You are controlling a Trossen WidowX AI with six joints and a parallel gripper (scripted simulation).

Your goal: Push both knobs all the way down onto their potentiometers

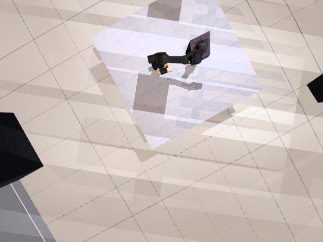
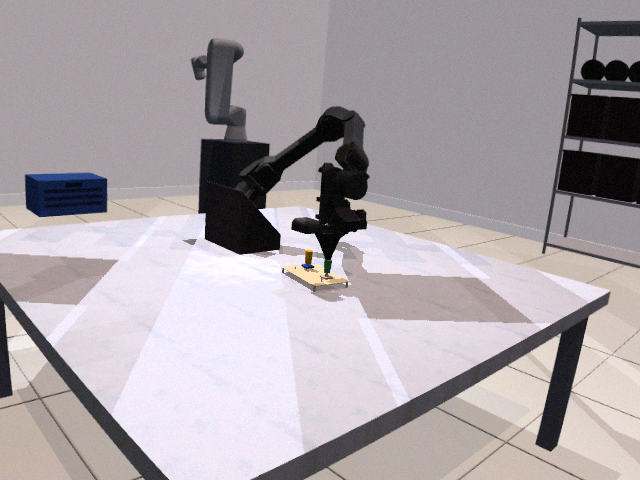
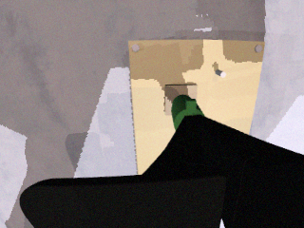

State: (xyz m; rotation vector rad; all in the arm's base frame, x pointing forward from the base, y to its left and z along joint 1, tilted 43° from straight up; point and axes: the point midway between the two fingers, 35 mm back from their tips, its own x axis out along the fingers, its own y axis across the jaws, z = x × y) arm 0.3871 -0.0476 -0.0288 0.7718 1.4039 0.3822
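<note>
My gripper tip is now 10 mm above the green knob. The rest, counted from my gripper tip: orange-brown knob 70 mm behind, 20 mm below, 10 mm to the left.
</note>
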